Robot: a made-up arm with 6 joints.
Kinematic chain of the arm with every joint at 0, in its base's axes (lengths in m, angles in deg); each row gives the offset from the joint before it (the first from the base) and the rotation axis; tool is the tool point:
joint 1: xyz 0 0 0.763 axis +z
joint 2: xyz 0.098 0 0 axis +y
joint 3: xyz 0 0 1.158 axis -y
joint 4: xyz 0 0 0.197 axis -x
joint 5: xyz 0.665 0 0 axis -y
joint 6: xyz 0.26 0 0 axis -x
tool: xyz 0 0 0
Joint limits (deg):
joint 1: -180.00..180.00
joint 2: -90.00..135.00
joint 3: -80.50..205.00
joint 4: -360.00..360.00
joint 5: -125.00..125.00
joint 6: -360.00..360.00
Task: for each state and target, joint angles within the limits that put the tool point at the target. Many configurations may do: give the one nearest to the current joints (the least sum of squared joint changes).
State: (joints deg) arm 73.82 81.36 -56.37 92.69 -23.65 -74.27
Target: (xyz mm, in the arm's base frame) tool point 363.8 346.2 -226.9
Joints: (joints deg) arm 57.34 109.85 -42.72 95.01 -27.47 -74.27
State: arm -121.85 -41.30 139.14 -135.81 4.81 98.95
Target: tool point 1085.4 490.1 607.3
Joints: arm -154.47 -51.87 181.06 -136.11 -8.11 98.95
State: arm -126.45 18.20 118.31 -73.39 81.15 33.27
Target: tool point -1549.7 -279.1 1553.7
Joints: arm -160.54 80.12 120.93 -79.91 98.72 33.27
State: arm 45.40 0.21 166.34 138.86 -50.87 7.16
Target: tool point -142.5 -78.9 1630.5
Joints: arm 21.13 33.08 191.51 174.39 -60.96 7.16
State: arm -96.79 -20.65 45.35 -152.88 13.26 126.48
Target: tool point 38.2 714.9 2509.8
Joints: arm -96.25 -44.22 38.75 -153.37 20.01 126.48
